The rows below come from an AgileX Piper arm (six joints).
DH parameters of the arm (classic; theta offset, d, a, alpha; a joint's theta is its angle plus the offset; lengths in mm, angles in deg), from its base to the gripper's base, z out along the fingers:
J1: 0 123 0 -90
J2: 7.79 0 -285 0
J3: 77.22 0 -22 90
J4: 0 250.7 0 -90
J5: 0 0 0 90
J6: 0 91 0 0
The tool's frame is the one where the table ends.
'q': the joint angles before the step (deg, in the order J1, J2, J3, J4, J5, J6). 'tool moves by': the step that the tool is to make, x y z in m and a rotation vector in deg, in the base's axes. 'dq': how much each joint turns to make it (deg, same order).
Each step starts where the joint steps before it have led.
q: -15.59 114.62 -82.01 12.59 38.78 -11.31
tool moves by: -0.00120 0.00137 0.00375 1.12 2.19 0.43
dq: 0.00 0.00 -1.26 0.00 3.71 0.32
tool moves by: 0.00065 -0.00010 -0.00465 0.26 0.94 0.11
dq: 0.00 0.71 -0.18 -0.05 0.45 0.00
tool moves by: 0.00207 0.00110 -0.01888 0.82 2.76 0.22
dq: 0.21 2.54 0.01 0.00 0.34 0.05
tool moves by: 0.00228 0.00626 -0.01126 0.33 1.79 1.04
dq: 0.92 1.57 -0.12 -0.23 0.36 0.07
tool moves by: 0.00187 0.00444 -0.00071 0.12 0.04 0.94
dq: 0.60 0.26 -0.28 0.25 0.16 -0.46
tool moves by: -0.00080 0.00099 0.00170 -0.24 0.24 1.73
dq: 0.07 -0.23 -0.07 0.08 0.74 -1.65
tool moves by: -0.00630 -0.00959 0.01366 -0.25 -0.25 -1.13
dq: -1.46 -1.99 0.05 -0.47 1.63 0.22
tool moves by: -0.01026 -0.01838 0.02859 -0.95 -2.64 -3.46
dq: -2.74 -3.90 -0.19 -0.72 1.11 1.31
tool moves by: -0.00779 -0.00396 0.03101 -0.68 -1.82 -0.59
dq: -0.87 -3.61 -1.43 -0.49 3.08 0.49
